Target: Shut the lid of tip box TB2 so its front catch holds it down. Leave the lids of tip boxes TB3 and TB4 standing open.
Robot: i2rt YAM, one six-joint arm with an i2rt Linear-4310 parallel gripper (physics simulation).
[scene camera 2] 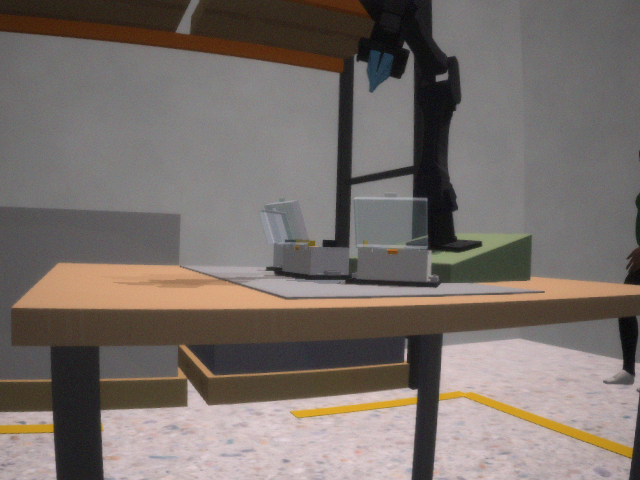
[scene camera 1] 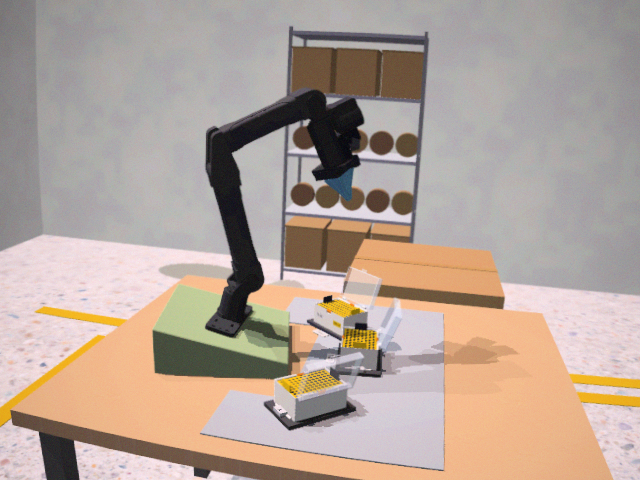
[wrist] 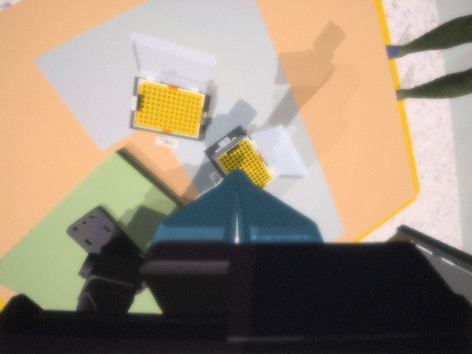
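Where they show: gripper, between the fingertips: [scene camera 2: 371, 90] [scene camera 1: 349, 200] [wrist: 236, 177]; arm's base, origin of its link: [scene camera 2: 442, 246] [scene camera 1: 229, 318] [wrist: 118, 252].
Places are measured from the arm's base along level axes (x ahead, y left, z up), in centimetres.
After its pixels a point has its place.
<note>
My gripper [scene camera 1: 348, 198] {z 29.5, x 26.7, y 9.6 cm} [scene camera 2: 371, 90] {z 29.5, x 26.7, y 9.6 cm} [wrist: 236, 177] {z 29.5, x 26.7, y 9.6 cm} is shut and empty, high above the boxes. Tip box TB2 [scene camera 1: 312, 401] {z -0.8, x 25.0, y -32.3 cm} is the white box with a yellow rack nearest the first scene camera. Its clear lid [scene camera 1: 355, 369] {z 4.5, x 32.6, y -28.4 cm} stands open. The gripper and wrist hide TB2 in the wrist view. TB3 [scene camera 1: 360, 339] {z -1.3, x 32.1, y -1.6 cm} [scene camera 2: 318, 260] [wrist: 245, 159] {z -1.3, x 33.2, y 0.5 cm} is the middle box, its lid [scene camera 1: 391, 328] {z 4.6, x 39.0, y -7.1 cm} [wrist: 281, 150] {z 3.8, x 39.5, y -0.6 cm} open. TB4 [scene camera 1: 338, 316] {z -1.3, x 25.6, y 11.6 cm} [scene camera 2: 395, 267] {z -3.9, x 28.2, y 20.9 cm} [wrist: 170, 109] is farthest from the first scene camera, its lid [scene camera 1: 362, 287] {z 3.3, x 30.8, y 22.6 cm} [scene camera 2: 391, 222] {z 3.5, x 30.8, y 23.0 cm} [wrist: 172, 61] {z 3.6, x 30.5, y 23.0 cm} open.
The boxes stand on a grey mat [scene camera 1: 408, 423] {z -7.0, x 43.8, y -27.4 cm} on the table [scene camera 1: 509, 403] {z -7.3, x 66.0, y -15.6 cm}. The arm is mounted on a green wedge [scene camera 1: 217, 356] {z -2.3, x 1.8, y -16.2 cm} [wrist: 60, 245] {z 1.1, x -6.0, y 8.1 cm} beside them. A large carton [scene camera 1: 429, 276] and a storage rack [scene camera 1: 361, 37] are behind the table. A person [scene camera 2: 629, 341] shows partly at the right edge.
</note>
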